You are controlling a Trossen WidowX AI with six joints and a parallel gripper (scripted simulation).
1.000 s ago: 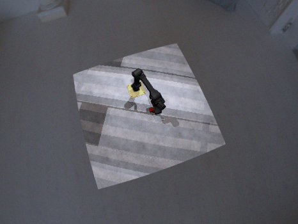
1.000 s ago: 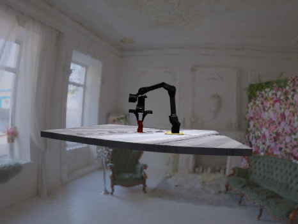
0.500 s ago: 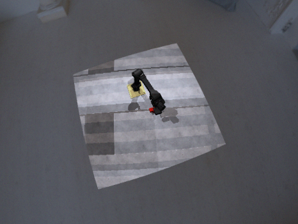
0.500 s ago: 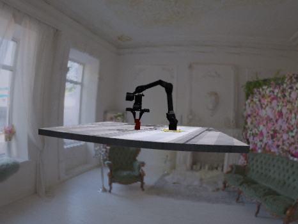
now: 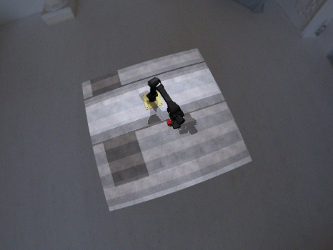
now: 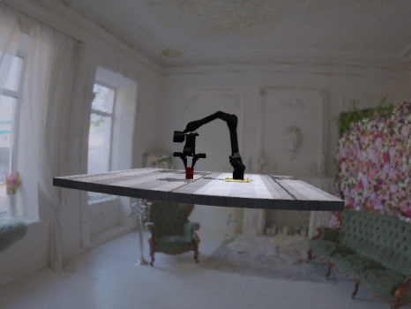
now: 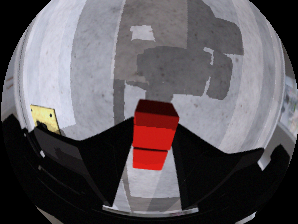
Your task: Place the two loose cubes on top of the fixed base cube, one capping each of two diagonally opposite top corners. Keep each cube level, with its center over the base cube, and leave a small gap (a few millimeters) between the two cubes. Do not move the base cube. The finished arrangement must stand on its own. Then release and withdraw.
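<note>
Right now the red cube is right at my gripper tip.
</note>
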